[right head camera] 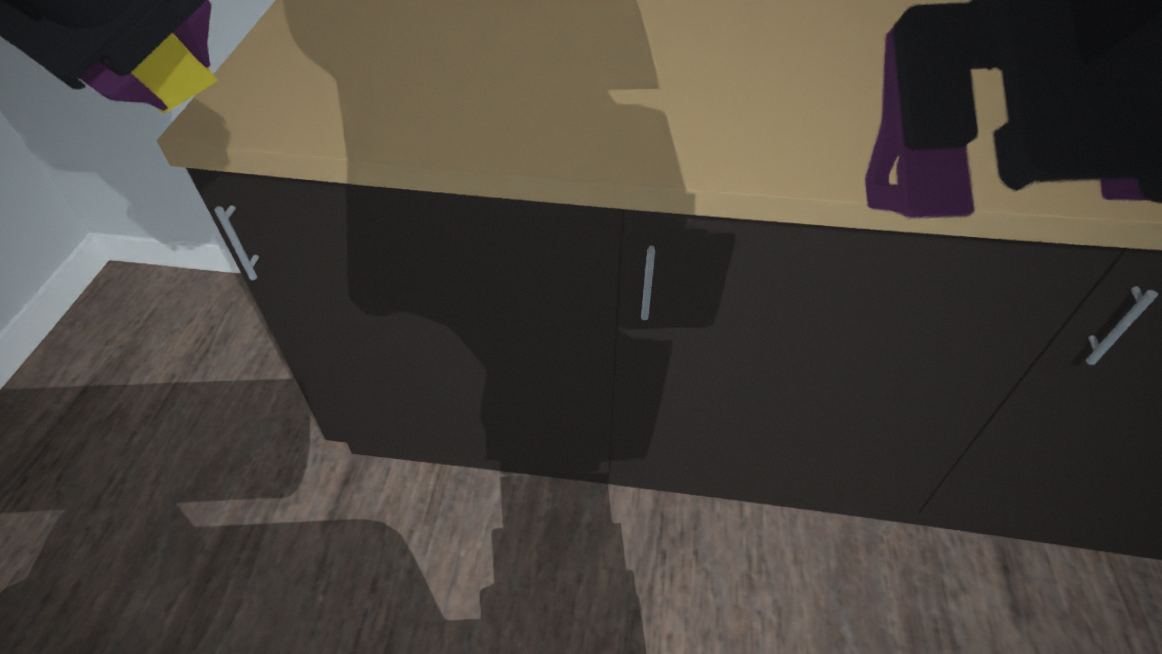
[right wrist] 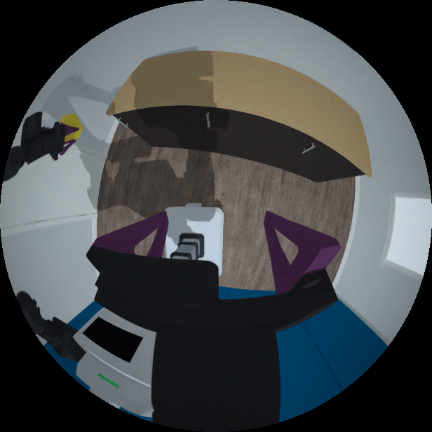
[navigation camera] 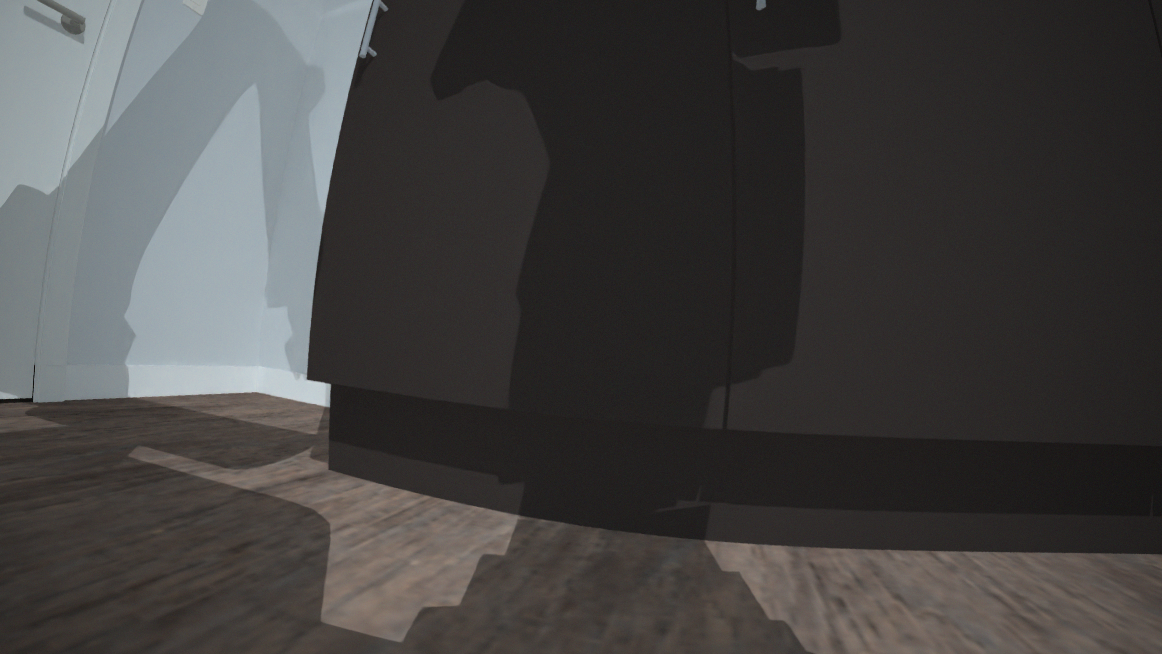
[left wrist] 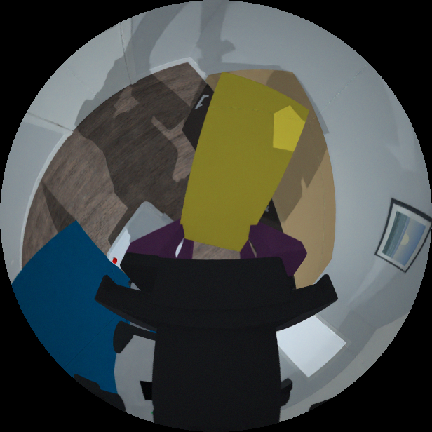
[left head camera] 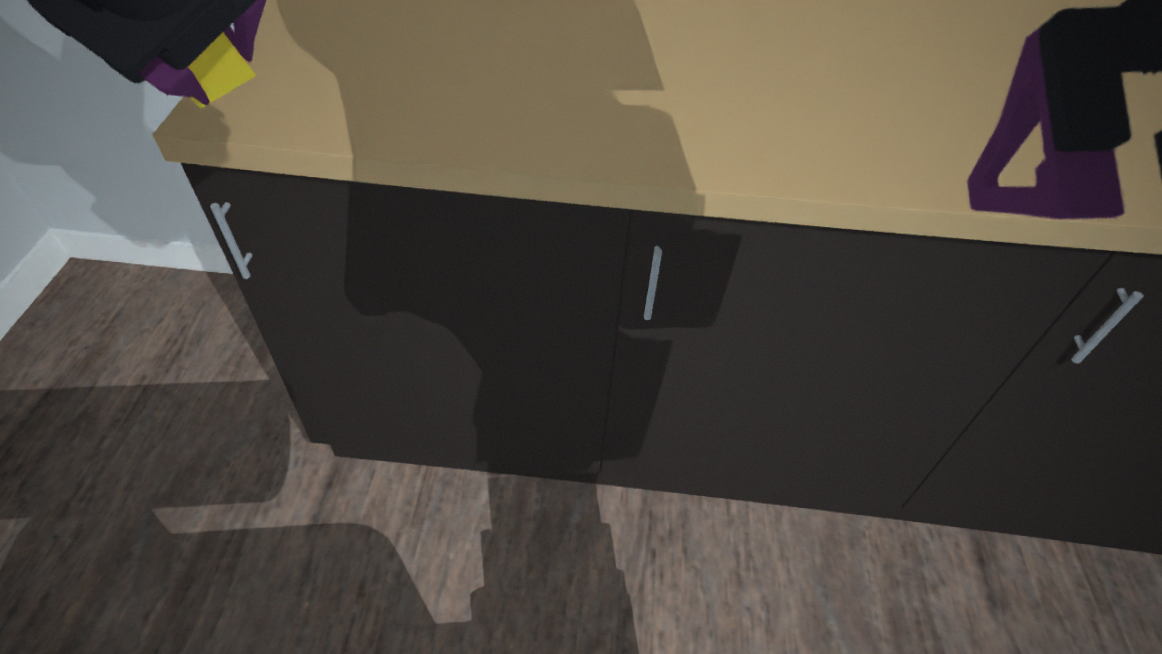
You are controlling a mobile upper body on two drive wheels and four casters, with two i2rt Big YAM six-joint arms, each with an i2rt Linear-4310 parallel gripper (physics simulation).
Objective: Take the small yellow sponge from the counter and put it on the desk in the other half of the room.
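Places are measured from the left arm's base along level axes (x ahead, y left, z up), in centimetres.
Where they show: left gripper, between the fingertips: [right head camera: 180, 82] [left head camera: 222, 77]; right gripper, between the fingertips: [right head camera: 985, 188] [left head camera: 1082, 191].
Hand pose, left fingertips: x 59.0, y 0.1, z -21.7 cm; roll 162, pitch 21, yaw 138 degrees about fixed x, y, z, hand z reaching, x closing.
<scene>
After its pixels a point has its place.
The yellow sponge [left head camera: 221, 69] @(z -21.3, x 59.3, y 0.1 cm) [right head camera: 172, 73] @(z -21.0, x 58.9, y 0.3 cm) [left wrist: 240, 150] [right wrist: 71, 121] is held between the purple fingers of my left gripper [left head camera: 226, 79] @(z -21.7, x 59.0, y 0.1 cm) [right head camera: 186, 86] @(z -21.7, x 59.0, y 0.1 cm) [left wrist: 215, 215] [right wrist: 76, 134], with a long part sticking out past the fingertips. In the head views it hangs by the left front corner of a tan top [left head camera: 813, 97] @(z -50.0, x 100.7, y -61.7 cm) [right head camera: 813, 105] @(z -50.0, x 97.9, y -61.2 cm) [left wrist: 312, 200] [right wrist: 280, 80] on dark cabinets; its height is unclear. My right gripper [right head camera: 1036, 199] @(z -13.1, x 35.0, y -44.4 cm) [right wrist: 215, 216] is wide open and empty, near the front edge at the right. I cannot tell whether this unit is the counter or the desk.
Dark cabinet doors [left head camera: 796, 357] @(z -82.6, x 79.6, y -62.6 cm) [navigation camera: 935, 243] @(z -103.5, x 80.3, y -58.4 cm) with bar handles stand close in front. Pale walls meet beyond the unit's left end, with a door [navigation camera: 48, 203] @(z -93.6, x 97.4, y 112.4 cm) farther left. A large blue surface [left wrist: 65, 300] [right wrist: 330, 340] and a framed picture [left wrist: 405, 235] show in the wrist views.
</scene>
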